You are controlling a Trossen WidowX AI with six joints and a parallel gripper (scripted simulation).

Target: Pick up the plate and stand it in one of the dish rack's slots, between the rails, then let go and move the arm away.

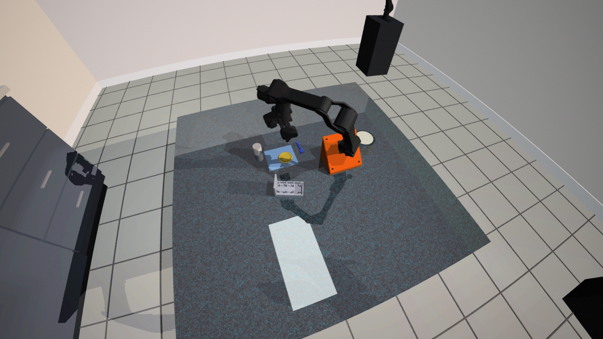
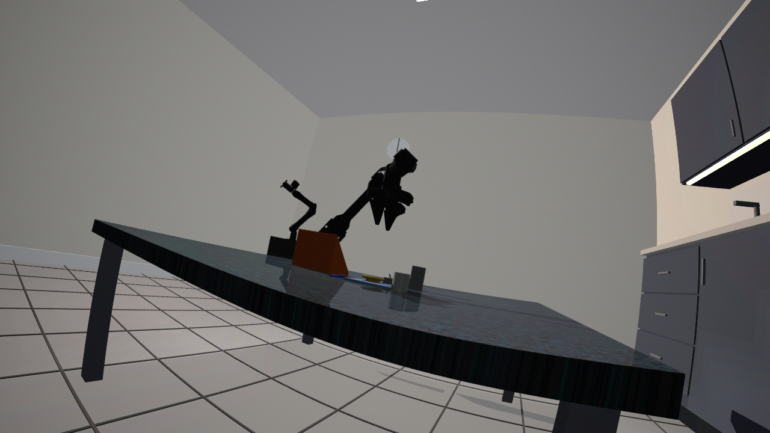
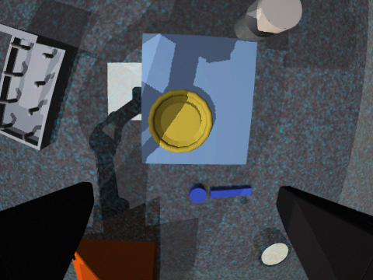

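My gripper tip is 160 mm above the yellow plate. From my gripper tip the other things lie so: blue spoon 170 mm below, 90 mm behind, 60 mm to the right; blue mat 170 mm below, 20 mm to the right, 20 mm ahead; white cup 150 mm below, 130 mm ahead, 90 mm to the right.
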